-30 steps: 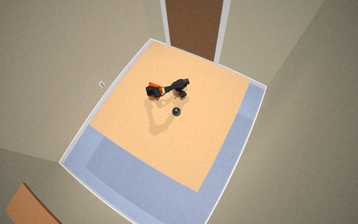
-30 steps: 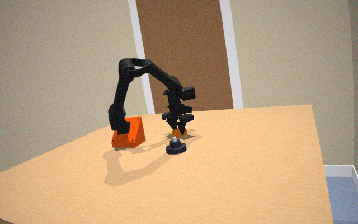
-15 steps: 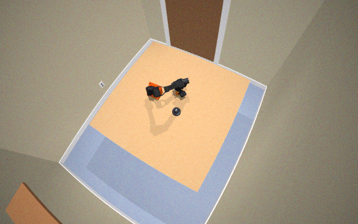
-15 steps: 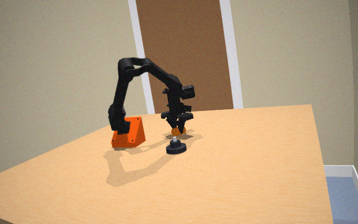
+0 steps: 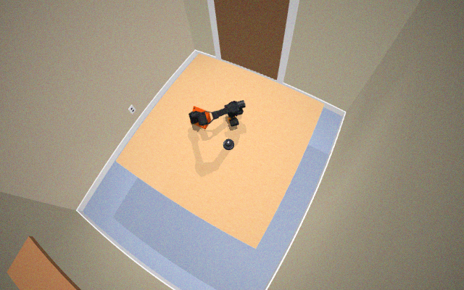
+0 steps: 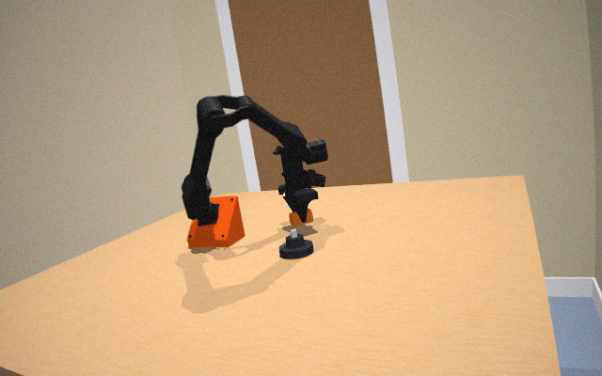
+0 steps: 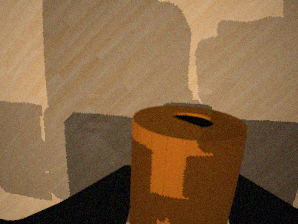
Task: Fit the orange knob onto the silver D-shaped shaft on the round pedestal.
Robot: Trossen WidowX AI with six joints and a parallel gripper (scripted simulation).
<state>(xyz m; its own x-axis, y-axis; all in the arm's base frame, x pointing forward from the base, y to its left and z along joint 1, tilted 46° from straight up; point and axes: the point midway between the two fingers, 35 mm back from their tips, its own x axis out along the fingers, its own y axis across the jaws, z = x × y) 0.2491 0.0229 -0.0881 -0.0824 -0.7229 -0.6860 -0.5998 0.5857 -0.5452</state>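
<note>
Right now the orange knob is 10 mm to the right of my gripper tip, 10 mm behind it and 10 mm above it. From my gripper tip the other things lie so: round pedestal 200 mm to the right, 50 mm ahead, 10 mm above.
</note>
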